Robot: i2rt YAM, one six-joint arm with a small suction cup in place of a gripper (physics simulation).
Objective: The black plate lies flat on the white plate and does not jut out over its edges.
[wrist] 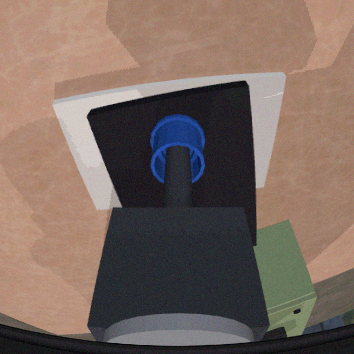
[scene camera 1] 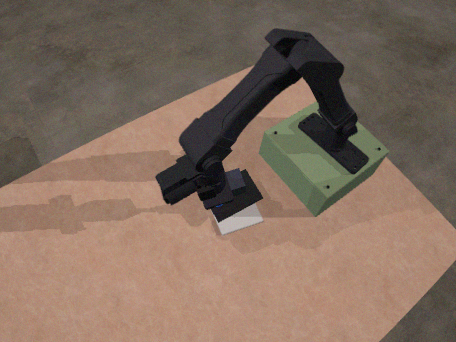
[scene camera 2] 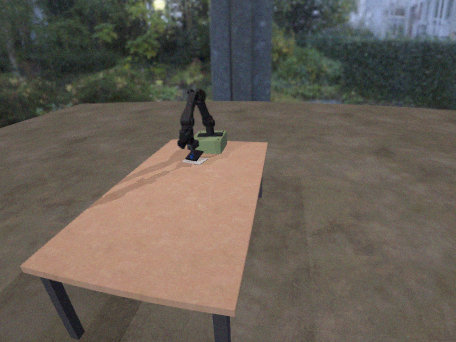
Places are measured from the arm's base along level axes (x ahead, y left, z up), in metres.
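Where they show: hand, tool point: (wrist: 177, 130) (scene camera 2: 192, 158); arm's base, link origin: (scene camera 1: 332, 143) (scene camera 2: 210, 135).
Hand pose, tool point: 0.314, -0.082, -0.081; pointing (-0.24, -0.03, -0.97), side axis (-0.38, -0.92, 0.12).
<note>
Things, the pixels of their top centre, and the offset from my tool point, as dx, dy, dz. Level surfaces: height alone.
- black plate, top centre: (wrist: 191, 215) (scene camera 1: 233, 191) (scene camera 2: 194, 152) -0.035, +0.010, +0.035
- white plate, top centre: (wrist: 176, 151) (scene camera 1: 231, 202) (scene camera 2: 195, 159) -0.036, +0.012, -0.023
- brown table, surface height: dz -0.028
The black plate (scene camera 1: 248, 196) (scene camera 2: 197, 155) (wrist: 225, 140) is a thin square, hanging on my blue suction cup (scene camera 1: 218, 205) (scene camera 2: 192, 157) (wrist: 177, 138), which presses on its middle. It sits over the white plate (scene camera 1: 241, 221) (scene camera 2: 201, 161) (wrist: 81, 130), turned a little against it. In the wrist view white shows at the far, left and right sides, and the black plate's near part reaches past the white plate's near edge. I cannot tell whether the two plates touch.
The arm's green base block (scene camera 1: 308, 169) (scene camera 2: 211, 144) (wrist: 281, 267) stands close behind the plates at the far end of the brown table (scene camera 1: 159, 271) (scene camera 2: 176, 220). The table's far edge runs just beyond the base.
</note>
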